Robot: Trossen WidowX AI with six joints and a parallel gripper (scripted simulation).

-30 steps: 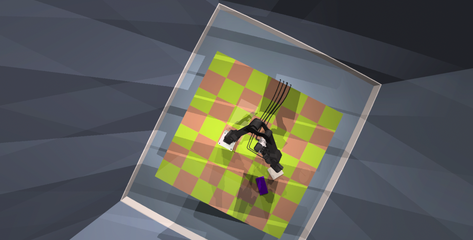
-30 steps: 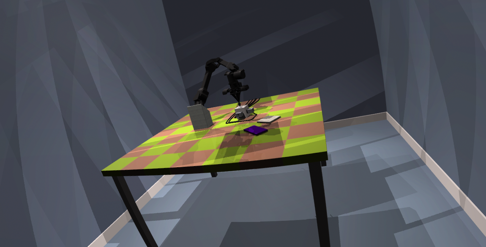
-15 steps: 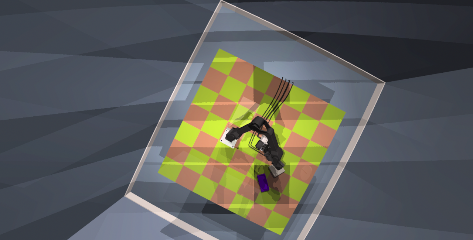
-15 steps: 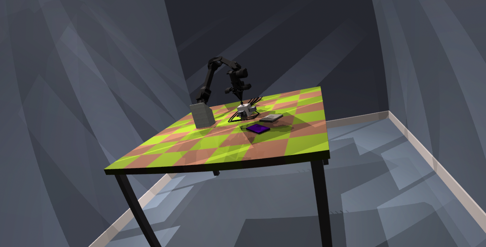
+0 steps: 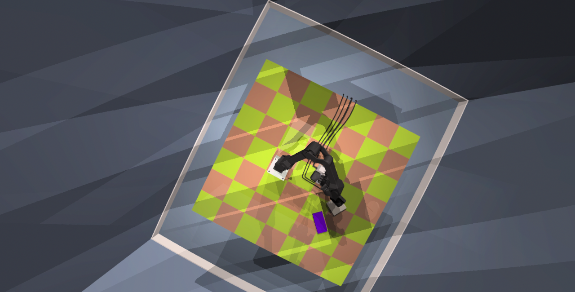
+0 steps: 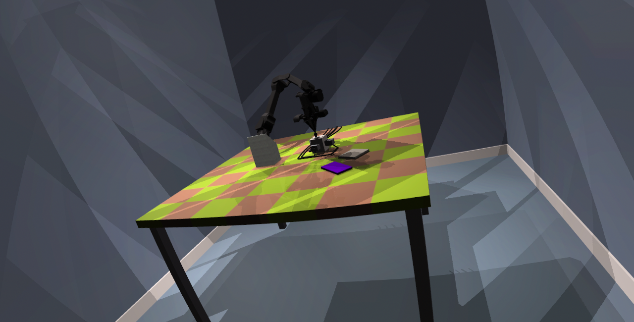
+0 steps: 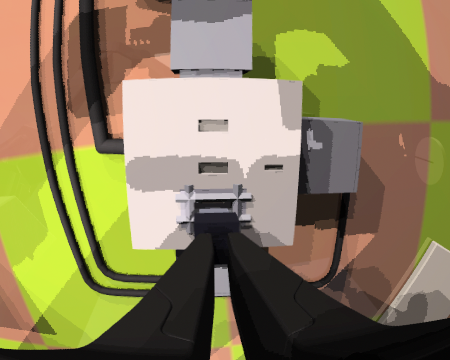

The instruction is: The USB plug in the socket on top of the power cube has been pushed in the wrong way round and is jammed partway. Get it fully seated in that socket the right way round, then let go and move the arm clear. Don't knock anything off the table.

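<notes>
Now: gripper tip 20 mm above the black USB plug. Round my gripper tip: white flat plate: 230 mm ahead, 160 mm to the right, 110 mm below; purple flat block: 180 mm ahead, 330 mm to the right, 110 mm below.
</notes>
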